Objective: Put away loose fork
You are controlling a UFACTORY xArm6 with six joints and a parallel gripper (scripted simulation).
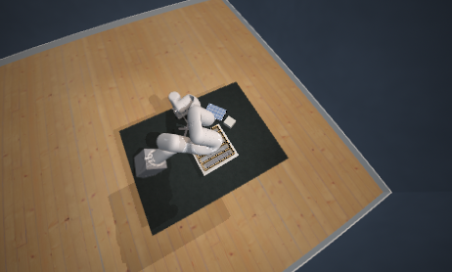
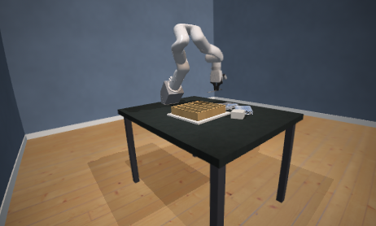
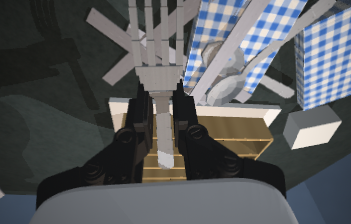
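Right now my hand is 40 mm short of the tray, 310 mm to the left of it and 110 mm above it. From my hand the other things lie so: white block 310 mm ahead, 220 mm to the right, 130 mm below.
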